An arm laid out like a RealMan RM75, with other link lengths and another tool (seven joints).
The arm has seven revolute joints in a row. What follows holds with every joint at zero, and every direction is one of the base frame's. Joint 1 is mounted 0.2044 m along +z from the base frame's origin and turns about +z. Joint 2 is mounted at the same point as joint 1 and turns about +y. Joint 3 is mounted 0.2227 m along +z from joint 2 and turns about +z. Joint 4 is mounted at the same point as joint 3 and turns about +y. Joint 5 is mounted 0.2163 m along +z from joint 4 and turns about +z. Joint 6 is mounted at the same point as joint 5 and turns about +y. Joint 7 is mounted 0.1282 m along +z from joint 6 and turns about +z. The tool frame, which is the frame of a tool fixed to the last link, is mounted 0.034 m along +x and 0.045 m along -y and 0.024 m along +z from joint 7; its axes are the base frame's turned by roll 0, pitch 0.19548 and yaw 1.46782 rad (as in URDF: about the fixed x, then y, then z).
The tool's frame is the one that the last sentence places.
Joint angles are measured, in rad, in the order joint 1, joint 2, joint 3, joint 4, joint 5, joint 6, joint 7. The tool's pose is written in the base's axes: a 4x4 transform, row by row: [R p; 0 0 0 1], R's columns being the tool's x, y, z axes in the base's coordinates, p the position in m. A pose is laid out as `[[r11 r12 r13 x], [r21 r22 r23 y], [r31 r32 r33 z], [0 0 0 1]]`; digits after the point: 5 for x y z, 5 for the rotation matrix.
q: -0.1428, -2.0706, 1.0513, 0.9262, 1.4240, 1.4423, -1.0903
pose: [[0.32630 -0.76155 0.55998 -0.24020], [-0.90375 -0.07770 0.42095 0.32423], [-0.27706 -0.64344 -0.71360 0.05404], [0 0 0 1]]
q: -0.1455, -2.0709, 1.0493, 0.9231, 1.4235, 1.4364, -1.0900
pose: [[0.33063 -0.76121 0.55789 -0.24083], [-0.90108 -0.07887 0.42641 0.32529], [-0.28059 -0.64369 -0.71199 0.05425], [0 0 0 1]]
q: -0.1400, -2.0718, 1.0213, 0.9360, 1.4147, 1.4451, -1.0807
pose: [[0.32802 -0.75951 0.56173 -0.24177], [-0.89184 -0.05290 0.44925 0.32410], [-0.31150 -0.64834 -0.69471 0.06420], [0 0 0 1]]
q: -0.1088, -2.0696, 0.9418, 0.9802, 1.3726, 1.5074, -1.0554
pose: [[0.30651 -0.74687 0.59011 -0.24343], [-0.86822 0.03476 0.49495 0.31204], [-0.39018 -0.66406 -0.63780 0.09581], [0 0 0 1]]
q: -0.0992, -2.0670, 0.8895, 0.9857, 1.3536, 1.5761, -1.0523
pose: [[0.29098 -0.72607 0.62302 -0.24379], [-0.86648 0.07609 0.49337 0.30200], [-0.40563 -0.68340 -0.60698 0.11030], [0 0 0 1]]
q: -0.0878, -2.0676, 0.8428, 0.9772, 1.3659, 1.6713, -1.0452
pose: [[0.26212 -0.70959 0.65404 -0.24455], [-0.88359 0.09604 0.45831 0.28776], [-0.38803 -0.69804 -0.60181 0.11446], [0 0 0 1]]
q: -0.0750, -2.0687, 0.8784, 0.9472, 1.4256, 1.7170, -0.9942
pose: [[0.21293 -0.73464 0.64418 -0.24469], [-0.92067 0.06990 0.38404 0.27782], [-0.32715 -0.67485 -0.66147 0.09160], [0 0 0 1]]
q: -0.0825, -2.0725, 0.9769, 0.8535, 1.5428, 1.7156, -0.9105
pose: [[0.16702 -0.78111 0.60164 -0.24808], [-0.96795 -0.01382 0.25077 0.26837], [-0.18756 -0.62424 -0.75838 0.03888], [0 0 0 1]]
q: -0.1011, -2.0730, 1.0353, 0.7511, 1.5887, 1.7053, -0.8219
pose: [[0.13534 -0.79748 0.58797 -0.25108], [-0.98395 -0.03854 0.17421 0.25866], [-0.11627 -0.60211 -0.78990 0.00681], [0 0 0 1]]
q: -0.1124, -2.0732, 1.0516, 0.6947, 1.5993, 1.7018, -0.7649
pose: [[0.11701 -0.80096 0.58717 -0.25250], [-0.98791 -0.03336 0.15137 0.25326], [-0.10165 -0.59779 -0.79518 -0.00489], [0 0 0 1]]
